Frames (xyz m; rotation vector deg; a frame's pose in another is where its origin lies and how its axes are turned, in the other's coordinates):
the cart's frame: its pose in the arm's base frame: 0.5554 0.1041 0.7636 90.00 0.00 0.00
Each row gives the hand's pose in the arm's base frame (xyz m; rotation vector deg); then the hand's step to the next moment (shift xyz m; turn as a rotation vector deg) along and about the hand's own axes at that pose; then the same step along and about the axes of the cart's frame.
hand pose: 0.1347 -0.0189 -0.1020 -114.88 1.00 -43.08
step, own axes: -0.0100 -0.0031 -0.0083 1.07 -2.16 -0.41
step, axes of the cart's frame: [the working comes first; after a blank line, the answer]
step, axes of the arm's base frame: -0.0132 -0.0018 0.0004 0.04 0.52 2.39

-0.0132 0.0004 0.0018 0.04 2.39 -0.52
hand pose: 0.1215 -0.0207 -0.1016 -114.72 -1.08 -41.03
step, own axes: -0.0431 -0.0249 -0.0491 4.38 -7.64 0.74
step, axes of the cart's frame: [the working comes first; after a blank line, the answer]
step, axes of the arm's base frame: -0.0665 -0.0146 0.0160 1.69 3.43 7.97

-0.0665 0.0160 0.0146 1.69 7.97 -3.43
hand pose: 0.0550 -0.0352 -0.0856 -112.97 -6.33 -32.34
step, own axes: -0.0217 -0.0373 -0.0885 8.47 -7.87 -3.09
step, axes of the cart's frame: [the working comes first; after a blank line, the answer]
step, axes of the arm's base frame: -0.0611 -0.0563 0.0528 3.94 -0.49 11.29

-0.0611 0.0528 0.0563 3.94 11.29 0.49
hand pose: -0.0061 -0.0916 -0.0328 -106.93 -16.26 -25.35
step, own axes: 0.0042 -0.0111 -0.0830 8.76 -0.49 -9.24
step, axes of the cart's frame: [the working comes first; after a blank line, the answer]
step, axes of the arm's base frame: -0.0142 -0.0747 0.0353 6.19 -8.74 6.90

-0.0142 0.0353 0.0747 6.19 6.90 8.74
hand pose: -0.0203 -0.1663 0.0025 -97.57 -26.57 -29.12
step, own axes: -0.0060 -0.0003 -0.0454 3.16 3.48 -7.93
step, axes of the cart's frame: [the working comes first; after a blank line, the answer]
step, axes of the arm's base frame: -0.0088 -0.0447 0.0044 3.92 -8.34 0.30

-0.0088 0.0044 0.0447 3.92 0.30 8.34
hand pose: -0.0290 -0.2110 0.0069 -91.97 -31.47 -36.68
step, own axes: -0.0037 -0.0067 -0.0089 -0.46 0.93 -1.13
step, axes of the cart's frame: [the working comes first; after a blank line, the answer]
step, axes of the arm's base frame: -0.0081 -0.0079 0.0031 0.19 -1.23 -0.89

-0.0081 0.0031 0.0079 0.19 -0.89 1.23
